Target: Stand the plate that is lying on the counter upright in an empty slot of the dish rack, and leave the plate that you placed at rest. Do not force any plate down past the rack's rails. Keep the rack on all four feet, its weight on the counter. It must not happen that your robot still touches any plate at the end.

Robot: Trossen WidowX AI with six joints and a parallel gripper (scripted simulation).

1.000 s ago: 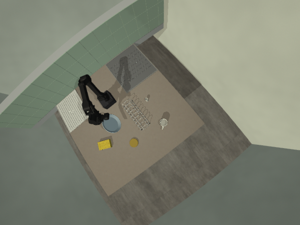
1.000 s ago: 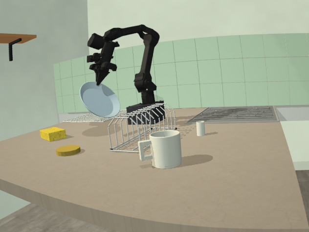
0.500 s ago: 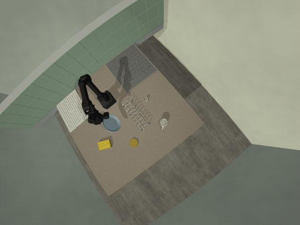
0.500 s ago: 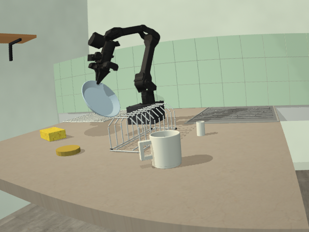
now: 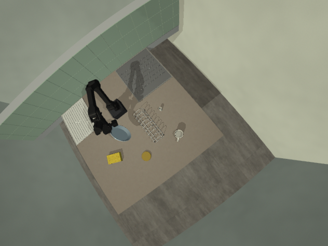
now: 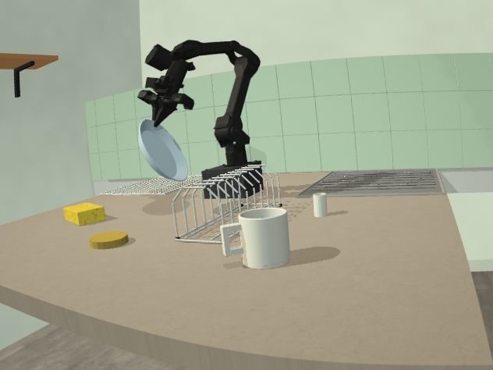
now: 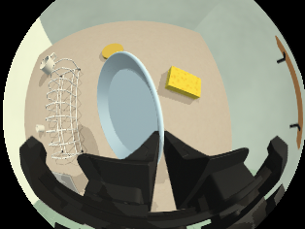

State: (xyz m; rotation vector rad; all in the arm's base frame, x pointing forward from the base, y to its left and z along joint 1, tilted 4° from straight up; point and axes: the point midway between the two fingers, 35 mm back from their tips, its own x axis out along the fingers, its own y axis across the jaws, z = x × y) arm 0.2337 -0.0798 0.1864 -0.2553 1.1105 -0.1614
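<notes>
My hand is 10 cm above the pale blue plate, 4 cm to the right of it and 4 cm short of it. From my hand the other things lie so: white drying mat 41 cm to the right, 37 cm behind, 27 cm below; yellow disc 32 cm ahead, 26 cm below, 12 cm to the left; small white cup 46 cm to the left, 26 cm below, 2 cm behind.
</notes>
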